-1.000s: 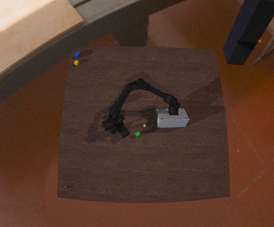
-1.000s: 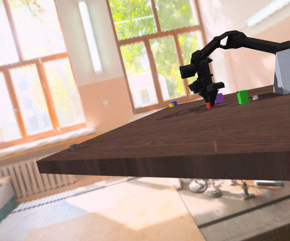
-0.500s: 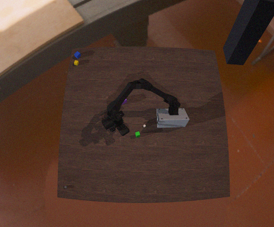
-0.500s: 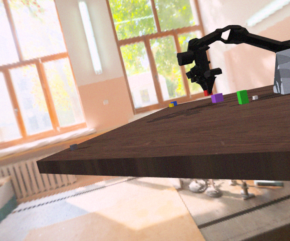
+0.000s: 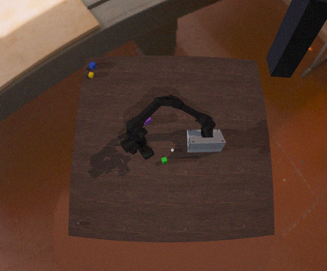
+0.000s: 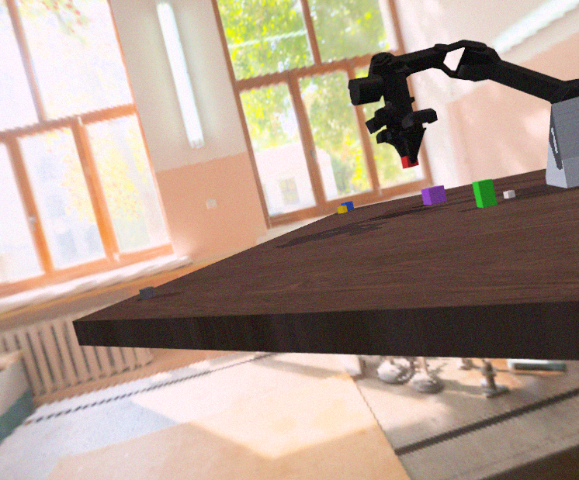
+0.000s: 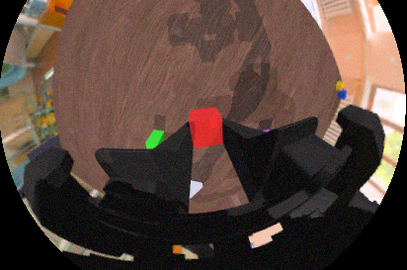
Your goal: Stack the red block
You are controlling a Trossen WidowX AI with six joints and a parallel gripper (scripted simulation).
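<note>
The small white block lies 180 mm behind my gripper tip, 20 mm to the right of it and 120 mm below it. The rest, counted from my gripper tip: purple block 20 mm behind, 220 mm to the right, 100 mm below; then yellow block 390 mm ahead, 580 mm to the right, 110 mm below; then red block 10 mm above.
</note>
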